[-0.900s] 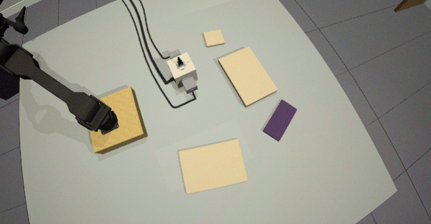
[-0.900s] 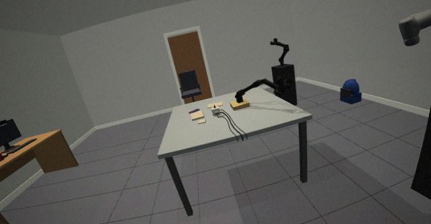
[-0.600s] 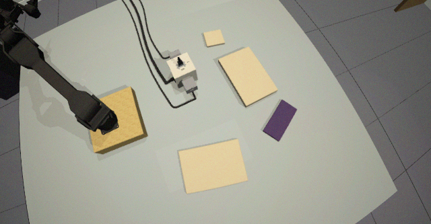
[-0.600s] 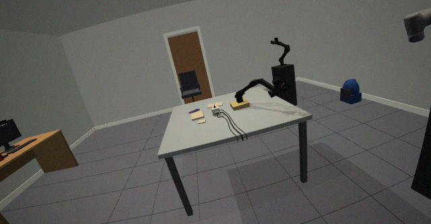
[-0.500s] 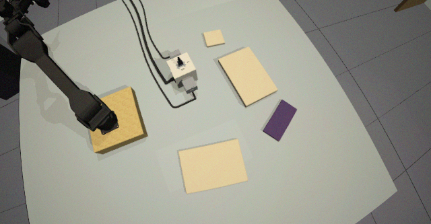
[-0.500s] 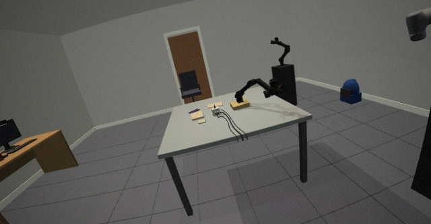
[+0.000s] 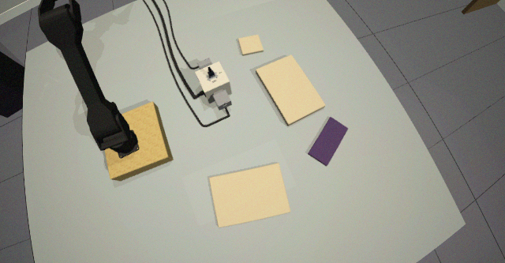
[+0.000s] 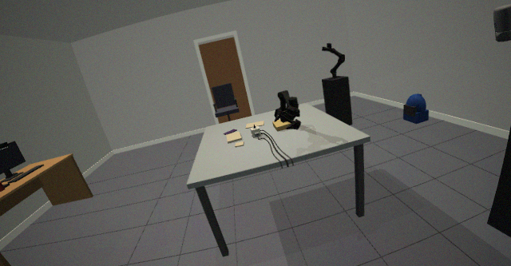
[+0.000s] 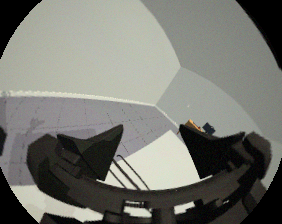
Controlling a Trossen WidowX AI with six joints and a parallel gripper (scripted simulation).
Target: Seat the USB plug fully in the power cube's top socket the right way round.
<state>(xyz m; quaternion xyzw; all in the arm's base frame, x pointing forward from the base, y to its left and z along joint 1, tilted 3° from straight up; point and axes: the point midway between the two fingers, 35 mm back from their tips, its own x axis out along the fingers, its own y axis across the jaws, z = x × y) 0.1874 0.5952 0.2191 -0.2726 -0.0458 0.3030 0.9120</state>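
My gripper tip is 56 cm to the left of the dark usb plug, 15 cm above it and 8 cm short of it. From my gripper tip the other things lie so: purple block: 87 cm to the right, 30 cm ahead, 24 cm below; tan square: 47 cm to the right, 26 cm ahead, 24 cm below.
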